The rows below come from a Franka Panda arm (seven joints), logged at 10 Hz.
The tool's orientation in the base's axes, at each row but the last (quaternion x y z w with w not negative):
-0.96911 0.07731 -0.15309 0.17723
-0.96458 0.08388 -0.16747 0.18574
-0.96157 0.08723 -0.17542 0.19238
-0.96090 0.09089 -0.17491 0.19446
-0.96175 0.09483 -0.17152 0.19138
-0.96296 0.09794 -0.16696 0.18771
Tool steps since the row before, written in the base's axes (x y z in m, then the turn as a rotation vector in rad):
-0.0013 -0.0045 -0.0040 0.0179 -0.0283 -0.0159
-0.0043 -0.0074 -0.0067 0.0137 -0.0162 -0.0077
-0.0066 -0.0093 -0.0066 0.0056 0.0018 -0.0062
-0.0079 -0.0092 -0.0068 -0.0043 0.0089 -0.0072
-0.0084 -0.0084 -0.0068 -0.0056 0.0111 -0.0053
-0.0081 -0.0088 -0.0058 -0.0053 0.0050 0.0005
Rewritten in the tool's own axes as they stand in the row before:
-0.0014 0.0058 0.0017 0.0183 0.0303 0.0109
-0.0043 0.0098 0.0019 0.0141 0.0165 0.0062
-0.0059 0.0118 0.0001 0.0029 0.0003 0.0080
-0.0071 0.0120 -0.0002 -0.0083 -0.0047 0.0077
-0.0077 0.0113 0.0000 -0.0095 -0.0073 0.0063
-0.0069 0.0113 -0.0007 -0.0060 -0.0041 -0.0007

